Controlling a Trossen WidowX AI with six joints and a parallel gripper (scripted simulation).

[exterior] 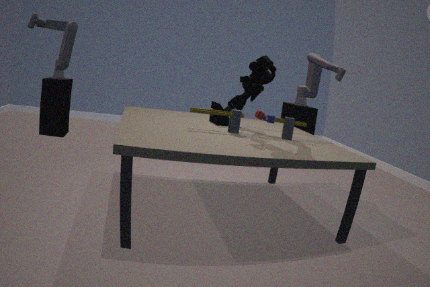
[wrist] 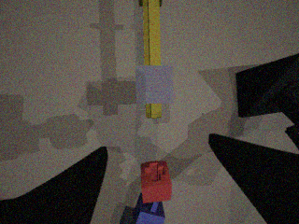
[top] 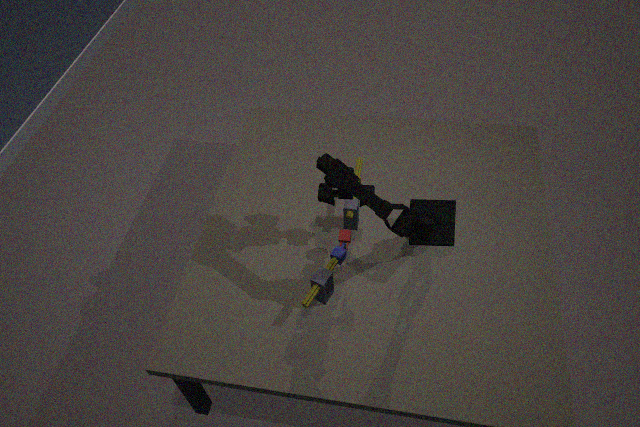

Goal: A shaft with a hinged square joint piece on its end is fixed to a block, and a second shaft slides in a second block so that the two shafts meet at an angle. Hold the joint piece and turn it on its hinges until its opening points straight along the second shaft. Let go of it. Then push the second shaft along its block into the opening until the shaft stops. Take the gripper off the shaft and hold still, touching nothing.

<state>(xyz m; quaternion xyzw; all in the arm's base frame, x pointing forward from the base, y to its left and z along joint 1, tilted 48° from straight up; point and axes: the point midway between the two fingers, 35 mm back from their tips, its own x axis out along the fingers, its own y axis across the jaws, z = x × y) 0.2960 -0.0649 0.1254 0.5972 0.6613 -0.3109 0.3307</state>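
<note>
Right now the red square joint piece is 90 mm to the left of my gripper tip and 80 mm below it.
</note>
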